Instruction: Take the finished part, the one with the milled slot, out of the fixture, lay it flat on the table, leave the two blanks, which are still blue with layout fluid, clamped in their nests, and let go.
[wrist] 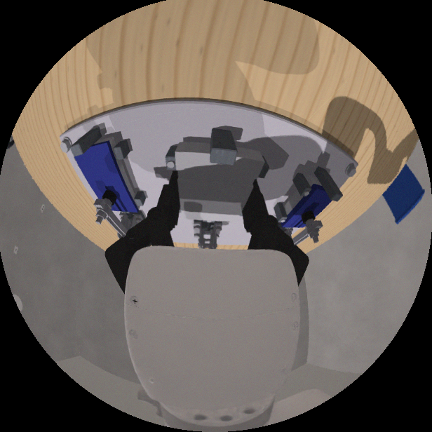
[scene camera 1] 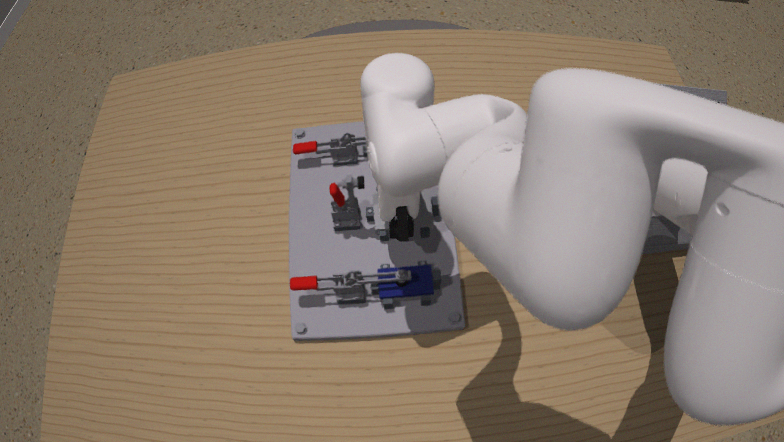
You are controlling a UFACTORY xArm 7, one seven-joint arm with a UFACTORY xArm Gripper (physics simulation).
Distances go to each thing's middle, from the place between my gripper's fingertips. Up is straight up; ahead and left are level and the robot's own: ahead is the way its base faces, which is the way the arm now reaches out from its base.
Scene:
Right now the fixture plate (scene camera 1: 315, 249) is 40 mm ahead of my hand and 10 mm below it. Also, from my hand: finished part (scene camera 1: 425, 217) (10 mm above).

